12 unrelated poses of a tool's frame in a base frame.
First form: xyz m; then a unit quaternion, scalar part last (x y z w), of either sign.
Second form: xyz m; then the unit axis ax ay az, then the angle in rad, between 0 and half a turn. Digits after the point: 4 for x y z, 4 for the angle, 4 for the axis.
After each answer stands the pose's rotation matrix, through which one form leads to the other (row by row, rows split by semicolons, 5 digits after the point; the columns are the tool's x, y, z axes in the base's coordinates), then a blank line. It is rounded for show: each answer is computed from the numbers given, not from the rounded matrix.
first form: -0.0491 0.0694 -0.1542 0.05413 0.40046 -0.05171 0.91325
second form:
-0.0491 0.0694 -0.1542 0.1329 0.9830 -0.1269 0.8392
0.67391 0.13780 0.72584; -0.05109 0.98879 -0.14028; -0.73704 0.05745 0.67340

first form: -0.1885 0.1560 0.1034 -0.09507 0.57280 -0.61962 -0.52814
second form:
-0.1885 0.1560 0.1034 0.1120 -0.6746 0.7297 2.0288
-0.42406 -0.76341 -0.48722; 0.54558 0.21406 -0.81026; 0.72285 -0.60942 0.32572

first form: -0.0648 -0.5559 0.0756 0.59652 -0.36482 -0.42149 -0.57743
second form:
-0.0648 -0.5559 0.0756 -0.7306 0.4468 0.5162 1.9104
0.37851 -0.92200 -0.08154; 0.05152 -0.06697 0.99642; -0.92416 -0.38136 0.02215

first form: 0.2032 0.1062 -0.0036 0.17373 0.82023 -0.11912 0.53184
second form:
0.2032 0.1062 -0.0036 0.2051 0.9686 -0.1407 2.0201
-0.37393 0.41170 0.83107; 0.15829 0.91126 -0.38020; -0.91385 -0.01062 -0.40591

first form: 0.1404 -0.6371 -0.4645 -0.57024 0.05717 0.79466 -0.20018
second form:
0.1404 -0.6371 -0.4645 0.5820 -0.0584 -0.8111 2.7385
-0.26951 0.25295 -0.92918; -0.38335 -0.91332 -0.13744; -0.88341 0.31916 0.34311

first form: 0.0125 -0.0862 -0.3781 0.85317 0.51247 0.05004 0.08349
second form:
0.0125 -0.0862 -0.3781 0.8562 0.5143 0.0502 2.9744
0.46974 0.86609 0.17096; 0.88280 -0.46081 -0.09117; -0.00019 0.19375 -0.98105

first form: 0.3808 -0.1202 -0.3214 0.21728 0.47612 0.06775 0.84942
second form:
0.3808 -0.1202 -0.3214 0.4117 0.9022 0.1284 1.1118
0.53744 0.09181 0.83829; 0.32200 0.89640 -0.30461; -0.77941 0.43364 0.45220

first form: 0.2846 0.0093 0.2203 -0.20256 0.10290 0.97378 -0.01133
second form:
0.2846 0.0093 0.2203 0.2026 -0.1029 -0.9738 3.1189
-0.91768 -0.01962 -0.39683; -0.06375 -0.97857 0.19581; -0.39217 0.20499 0.89676

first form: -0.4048 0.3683 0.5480 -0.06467 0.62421 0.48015 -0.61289
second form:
-0.4048 0.3683 0.5480 0.0818 -0.7900 -0.6077 1.8222
-0.24037 0.50782 -0.82725; -0.66929 0.53055 0.52016; 0.70304 0.67870 0.21236

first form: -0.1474 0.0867 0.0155 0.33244 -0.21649 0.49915 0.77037
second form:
-0.1474 0.0867 0.0155 0.5214 -0.3395 0.7829 1.3828
0.40797 -0.91300 -0.00168; 0.62512 0.28067 -0.72832; 0.66543 0.29608 0.68523

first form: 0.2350 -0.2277 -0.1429 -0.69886 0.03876 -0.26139 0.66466
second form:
0.2350 -0.2277 -0.1429 -0.9354 0.0519 -0.3498 1.6875
0.86035 0.29329 0.41687; -0.40164 -0.11345 0.90874; 0.31382 -0.94927 0.02019

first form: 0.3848 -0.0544 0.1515 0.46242 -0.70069 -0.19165 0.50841
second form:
0.3848 -0.0544 0.1515 0.5370 -0.8137 -0.2226 2.0749
-0.05538 -0.45315 -0.88971; -0.84289 0.49888 -0.20162; 0.53523 0.73877 -0.40958

